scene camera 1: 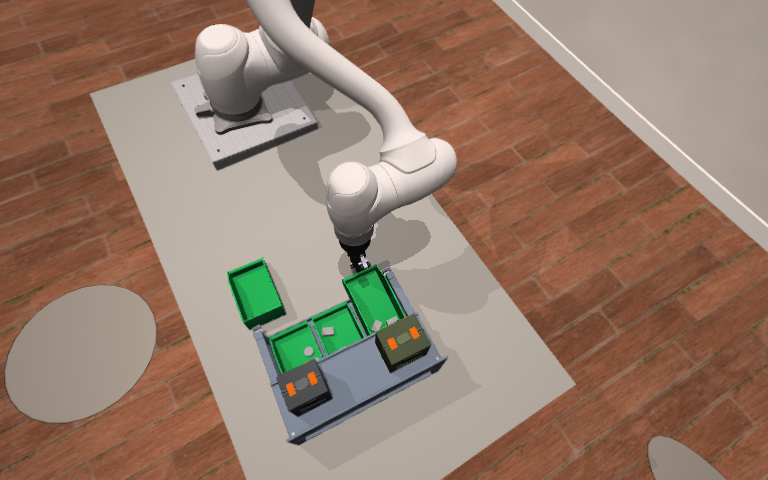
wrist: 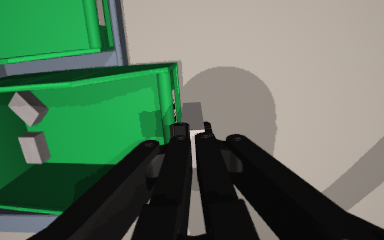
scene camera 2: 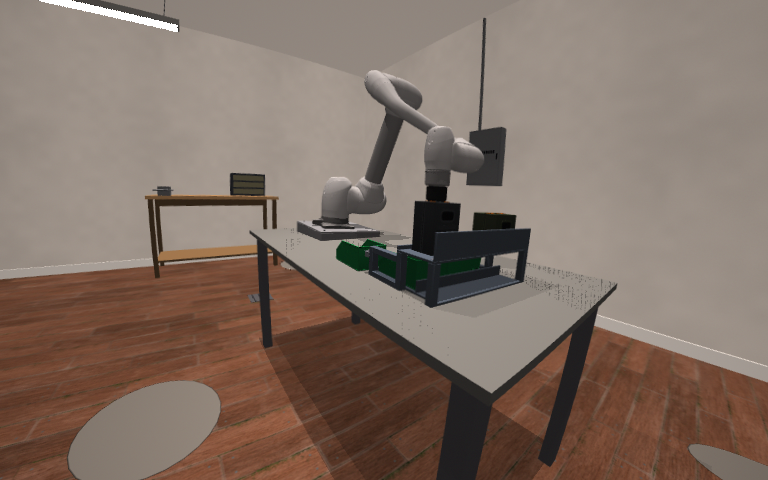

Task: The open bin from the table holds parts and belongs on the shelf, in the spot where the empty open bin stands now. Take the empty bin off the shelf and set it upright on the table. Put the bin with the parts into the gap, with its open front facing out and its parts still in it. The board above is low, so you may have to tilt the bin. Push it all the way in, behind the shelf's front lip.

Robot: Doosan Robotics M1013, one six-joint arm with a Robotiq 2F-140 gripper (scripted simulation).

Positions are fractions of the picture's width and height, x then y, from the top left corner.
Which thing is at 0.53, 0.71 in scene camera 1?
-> An olive box.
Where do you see a dark box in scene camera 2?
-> At 0.56, 0.45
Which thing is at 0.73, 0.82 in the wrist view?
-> The gripper.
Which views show the dark box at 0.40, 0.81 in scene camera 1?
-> Scene camera 1 and scene camera 2 only.
